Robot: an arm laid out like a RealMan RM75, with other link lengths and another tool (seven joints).
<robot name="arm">
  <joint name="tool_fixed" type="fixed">
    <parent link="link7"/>
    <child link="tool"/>
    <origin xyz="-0.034 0.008 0.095" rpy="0 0.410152 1.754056"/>
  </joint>
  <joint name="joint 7" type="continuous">
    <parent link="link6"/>
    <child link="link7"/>
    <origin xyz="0 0.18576 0" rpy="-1.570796 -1.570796 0"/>
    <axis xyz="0 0 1"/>
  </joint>
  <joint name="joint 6" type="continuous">
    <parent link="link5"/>
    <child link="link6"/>
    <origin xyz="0 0 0" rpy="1.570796 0 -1.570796"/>
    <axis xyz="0 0 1"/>
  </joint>
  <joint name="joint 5" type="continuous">
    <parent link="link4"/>
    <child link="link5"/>
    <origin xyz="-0.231 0 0" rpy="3.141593 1.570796 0"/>
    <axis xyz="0 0 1"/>
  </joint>
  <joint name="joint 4" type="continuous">
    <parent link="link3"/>
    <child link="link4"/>
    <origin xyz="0 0 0" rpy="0 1.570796 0"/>
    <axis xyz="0 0 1"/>
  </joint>
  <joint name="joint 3" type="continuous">
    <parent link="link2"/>
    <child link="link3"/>
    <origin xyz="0.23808 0 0" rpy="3.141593 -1.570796 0"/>
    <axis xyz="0 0 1"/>
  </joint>
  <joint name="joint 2" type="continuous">
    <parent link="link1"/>
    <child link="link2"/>
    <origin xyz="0 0 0" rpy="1.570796 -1.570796 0"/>
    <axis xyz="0 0 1"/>
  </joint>
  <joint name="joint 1" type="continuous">
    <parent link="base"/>
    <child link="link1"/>
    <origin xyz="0 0 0.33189" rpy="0 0 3.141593"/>
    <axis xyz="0 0 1"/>
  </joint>
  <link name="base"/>
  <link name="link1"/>
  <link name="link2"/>
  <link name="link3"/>
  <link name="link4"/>
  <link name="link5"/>
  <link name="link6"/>
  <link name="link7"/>
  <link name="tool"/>
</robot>
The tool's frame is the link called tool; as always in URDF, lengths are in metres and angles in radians. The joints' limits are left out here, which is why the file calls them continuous.
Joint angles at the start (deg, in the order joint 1, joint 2, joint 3, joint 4, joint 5, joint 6, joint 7):
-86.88 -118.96 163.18 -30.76 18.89 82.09 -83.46
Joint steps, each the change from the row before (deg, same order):
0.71 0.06 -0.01 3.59 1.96 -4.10 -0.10
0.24 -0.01 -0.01 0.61 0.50 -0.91 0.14
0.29 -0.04 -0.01 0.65 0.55 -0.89 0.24
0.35 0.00 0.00 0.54 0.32 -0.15 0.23
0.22 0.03 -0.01 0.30 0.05 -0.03 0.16
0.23 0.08 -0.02 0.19 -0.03 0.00 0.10
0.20 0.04 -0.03 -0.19 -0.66 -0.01 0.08
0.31 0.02 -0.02 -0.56 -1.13 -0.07 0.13
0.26 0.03 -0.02 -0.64 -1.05 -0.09 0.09
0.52 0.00 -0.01 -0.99 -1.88 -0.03 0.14
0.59 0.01 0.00 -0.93 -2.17 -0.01 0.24
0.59 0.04 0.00 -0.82 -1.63 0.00 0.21
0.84 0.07 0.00 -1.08 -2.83 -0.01 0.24
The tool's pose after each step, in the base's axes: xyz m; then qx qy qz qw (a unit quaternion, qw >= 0). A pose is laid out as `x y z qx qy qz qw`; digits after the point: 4 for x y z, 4 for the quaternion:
-0.1076 0.5057 -0.0636 -0.0402 -0.9584 -0.0752 0.2723
-0.1111 0.5065 -0.0653 -0.0416 -0.9569 -0.0769 0.2768
-0.1151 0.5066 -0.0676 -0.0439 -0.9553 -0.0779 0.2817
-0.1183 0.5040 -0.0700 -0.0456 -0.9550 -0.0740 0.2836
-0.1197 0.5026 -0.0713 -0.0464 -0.9551 -0.0719 0.2835
-0.1211 0.5019 -0.0716 -0.0458 -0.9554 -0.0708 0.2829
-0.1203 0.5032 -0.0707 -0.0426 -0.9568 -0.0735 0.2781
-0.1193 0.5065 -0.0681 -0.0365 -0.9586 -0.0799 0.2707
-0.1185 0.5104 -0.0648 -0.0302 -0.9600 -0.0871 0.2642
-0.1173 0.5156 -0.0601 -0.0197 -0.9626 -0.0974 0.2520
-0.1152 0.5209 -0.0553 -0.0094 -0.9653 -0.1081 0.2375
-0.1155 0.5252 -0.0504 -0.0003 -0.9668 -0.1172 0.2272
-0.1136 0.5320 -0.0433 0.0133 -0.9692 -0.1312 0.2082

